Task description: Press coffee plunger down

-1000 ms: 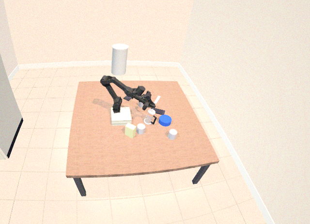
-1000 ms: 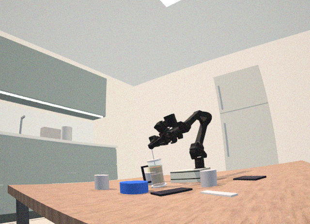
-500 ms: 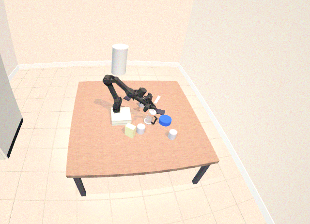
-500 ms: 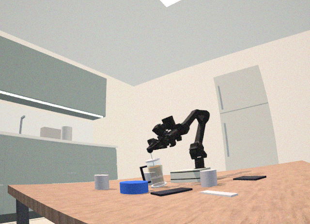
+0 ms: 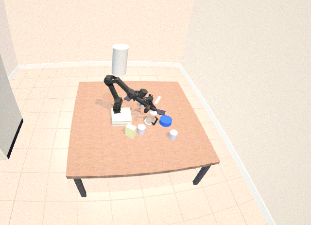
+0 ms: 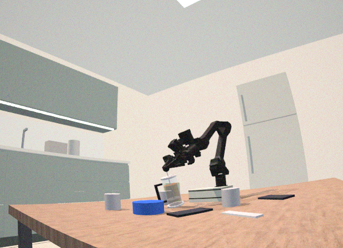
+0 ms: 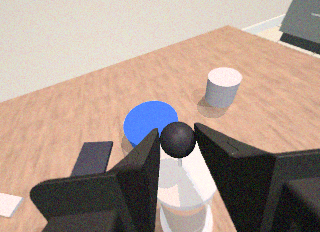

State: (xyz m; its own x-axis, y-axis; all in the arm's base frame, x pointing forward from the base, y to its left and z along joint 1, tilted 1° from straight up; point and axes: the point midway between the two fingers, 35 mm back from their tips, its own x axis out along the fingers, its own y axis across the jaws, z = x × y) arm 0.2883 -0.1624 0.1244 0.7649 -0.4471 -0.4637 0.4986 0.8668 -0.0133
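The glass coffee press is 2 cm behind my gripper tip and 9 cm below it. Also, from my gripper tip: blue round dish 12 cm ahead, 2 cm to the right, 16 cm below; yellow block 26 cm behind, 9 cm to the right, 13 cm below.
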